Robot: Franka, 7 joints.
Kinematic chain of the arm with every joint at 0, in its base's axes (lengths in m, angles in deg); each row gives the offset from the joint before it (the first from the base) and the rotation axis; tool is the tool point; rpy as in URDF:
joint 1: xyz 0 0 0.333 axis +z
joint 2: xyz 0 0 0 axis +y
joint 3: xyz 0 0 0.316 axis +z
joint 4: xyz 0.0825 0 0 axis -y
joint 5: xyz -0.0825 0 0.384 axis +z
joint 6: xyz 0 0 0 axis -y
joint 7: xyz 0.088 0 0 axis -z
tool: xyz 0 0 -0.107 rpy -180 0 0
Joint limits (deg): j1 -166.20..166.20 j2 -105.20..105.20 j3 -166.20..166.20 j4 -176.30..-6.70 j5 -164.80..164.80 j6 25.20..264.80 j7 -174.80..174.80
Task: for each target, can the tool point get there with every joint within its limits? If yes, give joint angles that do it. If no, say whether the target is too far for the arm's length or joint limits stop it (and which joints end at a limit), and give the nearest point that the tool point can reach.
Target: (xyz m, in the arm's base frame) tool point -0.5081 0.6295 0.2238
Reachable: yes | joints -29.88 -82.52 136.86 -52.24 40.99 193.38 -27.95
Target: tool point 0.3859 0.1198 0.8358
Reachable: yes | joints -90.58 16.99 111.27 -95.79 -52.31 241.68 88.23
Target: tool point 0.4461 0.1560 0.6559
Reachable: yes | joints 19.57 -8.94 -3.82 -93.84 14.49 73.20 -120.50
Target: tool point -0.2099 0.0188 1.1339
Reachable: yes | joints -84.54 -6.87 -97.35 -20.92 78.01 102.56 90.61
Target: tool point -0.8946 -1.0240 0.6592
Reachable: no: too far | nearest point -0.5489 -0.6282 0.5331 | short by 0.540 m
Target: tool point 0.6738 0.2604 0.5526
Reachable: yes | joints -26.17 78.43 94.15 -82.48 -50.65 187.43 -93.01
